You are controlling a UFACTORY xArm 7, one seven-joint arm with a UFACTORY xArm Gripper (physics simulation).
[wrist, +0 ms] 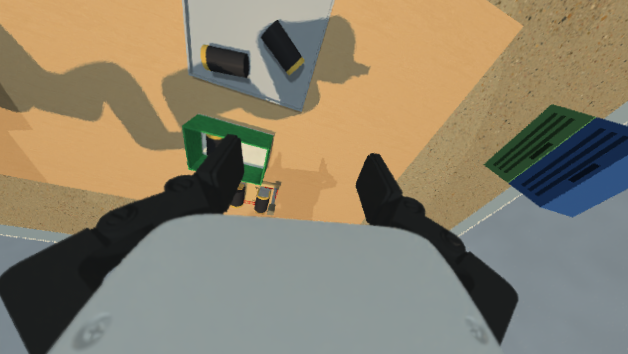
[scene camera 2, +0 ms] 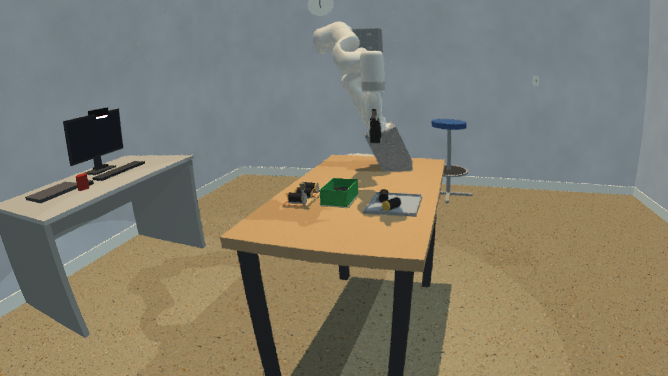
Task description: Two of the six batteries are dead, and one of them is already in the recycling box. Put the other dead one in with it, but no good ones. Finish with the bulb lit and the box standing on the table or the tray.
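Frame: origin at the arm's base, x right, y back, z down, level; millimetres.
Seen in the pictures: gripper, fingertip midpoint: (wrist: 304, 162) (scene camera 2: 375, 140).
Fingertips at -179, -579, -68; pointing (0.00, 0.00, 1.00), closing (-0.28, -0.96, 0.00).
Pixels of each thing's top centre, then the offset from my fingertips to it, as dx, dy, dz. Level surfaces: height alone.
- green recycling box at its top centre: (wrist: 226, 159) (scene camera 2: 339, 184) +178, +94, +190
- dark battery at its top centre: (wrist: 212, 148) +182, +130, +213
- grey tray at its top centre: (wrist: 254, 34) (scene camera 2: 394, 201) -33, +99, +238
- wooden table at its surface level: dz +250
The green recycling box (scene camera 2: 339, 196) (wrist: 230, 126) stands on the table; a dark battery (wrist: 214, 144) shows inside, partly hidden by a finger. Two black batteries with yellow ends lie on the grey tray (scene camera 2: 411, 204) (wrist: 235, 20): one battery (scene camera 2: 393, 204) (wrist: 282, 47) is nearer the scene camera, the other battery (scene camera 2: 383, 195) (wrist: 227, 61) farther off. The holder (scene camera 2: 299, 204) beside the box carries black batteries (scene camera 2: 295, 197) (wrist: 261, 201), partly hidden in the wrist view. I cannot tell whether its bulb is lit. My gripper (scene camera 2: 375, 141) (wrist: 304, 162) is open and empty, high above the table.
The wooden table (scene camera 2: 320, 230) (wrist: 360, 115) holds the arm's grey base (scene camera 2: 392, 150) at its far end. A desk (scene camera 2: 170, 165) with a monitor (scene camera 2: 95, 136) and red cup (scene camera 2: 82, 182) stands left. A blue stool (scene camera 2: 449, 124) stands right. Green (wrist: 542, 140) and blue (wrist: 575, 160) bins show beyond the table.
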